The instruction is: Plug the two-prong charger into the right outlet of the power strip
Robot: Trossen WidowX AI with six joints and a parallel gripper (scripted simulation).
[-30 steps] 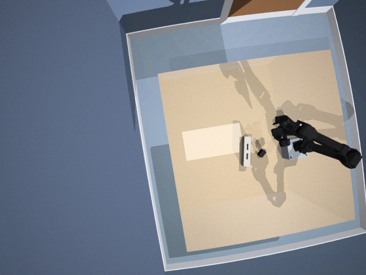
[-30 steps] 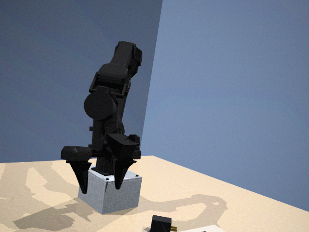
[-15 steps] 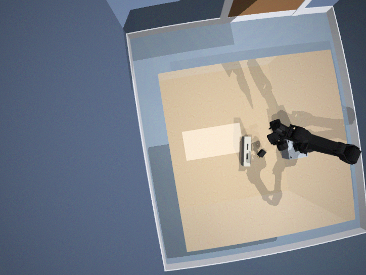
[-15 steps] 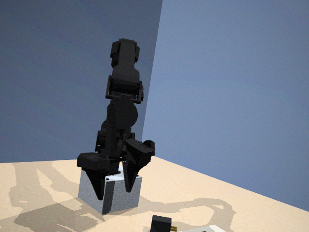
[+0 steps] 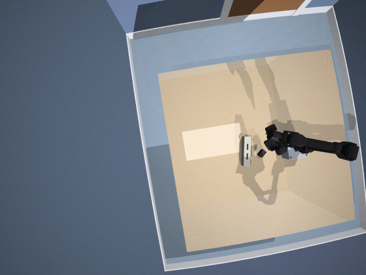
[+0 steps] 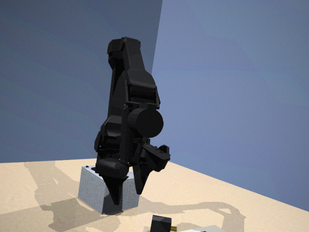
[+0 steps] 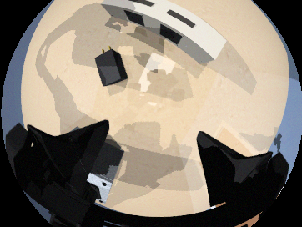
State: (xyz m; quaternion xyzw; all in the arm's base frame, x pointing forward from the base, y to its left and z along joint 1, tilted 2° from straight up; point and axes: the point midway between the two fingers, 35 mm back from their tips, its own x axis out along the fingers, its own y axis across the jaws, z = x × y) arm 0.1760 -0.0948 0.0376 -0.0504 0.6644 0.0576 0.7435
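My gripper tip is 9 cm to the right of the two-prong charger, 7 cm above it and 6 cm short of it.
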